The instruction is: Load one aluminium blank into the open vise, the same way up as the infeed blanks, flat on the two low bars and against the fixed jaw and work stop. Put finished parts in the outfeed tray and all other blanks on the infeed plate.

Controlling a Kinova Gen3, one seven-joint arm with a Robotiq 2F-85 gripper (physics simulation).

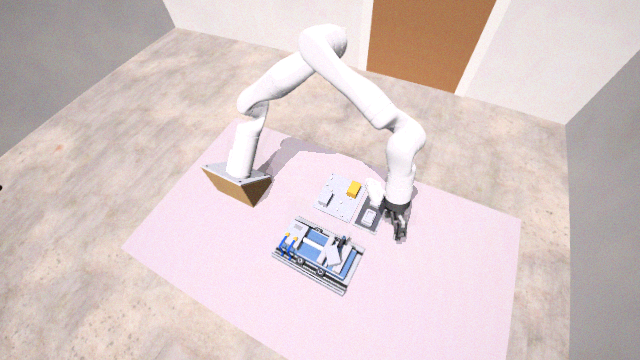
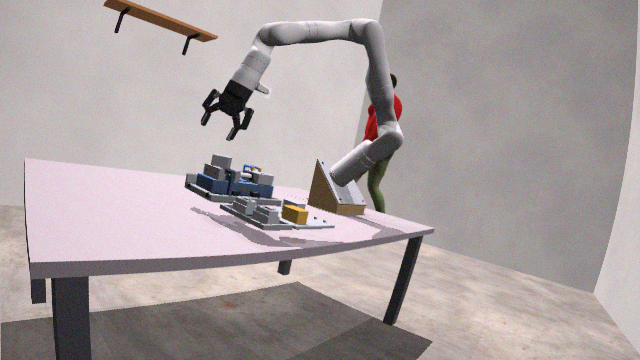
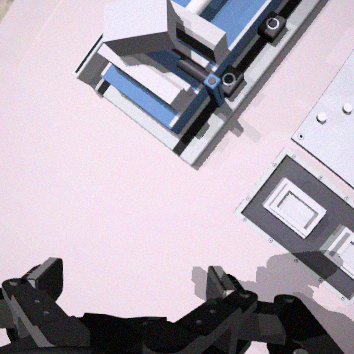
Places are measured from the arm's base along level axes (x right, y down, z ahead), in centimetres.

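Where they show: gripper, fingertip midpoint: (image 1: pixel 391 228) (image 2: pixel 215 132) (image 3: pixel 134 278); arm's base, origin of the base link: (image 1: pixel 239 174) (image 2: pixel 337 177).
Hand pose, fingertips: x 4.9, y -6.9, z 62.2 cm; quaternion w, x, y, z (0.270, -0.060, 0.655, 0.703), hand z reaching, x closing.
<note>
Each offset is from my fingertips to the top centre of the thing. "spot": to the spot under its first point.
My gripper (image 1: pixel 399 238) (image 2: pixel 217 129) (image 3: pixel 134 278) is open and empty, high above the table, off the vise's end and beside the outfeed tray. The blue vise {dx +10.9, dy +10.0, dz -22.1 cm} (image 1: pixel 312 246) (image 2: pixel 212 184) (image 3: pixel 137 97) is open. A grey blank {dx +12.7, dy +6.7, dz -15.6 cm} (image 1: pixel 333 255) (image 2: pixel 221 161) (image 3: pixel 136 21) sits high at its right-end jaw, tilted and turned askew. The lower contact is hidden. A blue post with a dark rod {dx +4.4, dy +10.1, dz -14.2 cm} (image 3: pixel 212 86) stands by that jaw. Another grey blank {dx -11.6, dy +15.5, dz -27.5 cm} (image 1: pixel 325 198) is on the infeed plate {dx -15.5, dy +19.1, dz -22.4 cm} (image 1: pixel 337 211) (image 2: pixel 320 224) (image 3: pixel 336 137). The dark outfeed tray {spot: dx -6.4, dy +18.0, dz -10.3 cm} (image 1: pixel 360 224) (image 3: pixel 256 216) holds two pocketed parts {spot: dx -19.7, dy +17.0, dz -5.3 cm} (image 2: pixel 266 214) {spot: dx -6.9, dy +15.8, dz -8.7 cm} (image 3: pixel 281 193).
A yellow block {dx -19.5, dy +15.5, dz -17.5 cm} (image 1: pixel 354 189) (image 2: pixel 295 214) stands on the infeed plate beside the tray. Blue clamp handles {spot: dx +13.7, dy +12.7, dz -32.7 cm} (image 1: pixel 287 245) stand up at the vise's left end. The arm's wedge base (image 1: pixel 235 187) (image 2: pixel 332 195) is on the table. A person in red (image 2: pixel 397 106) is partly hidden behind the arm.
</note>
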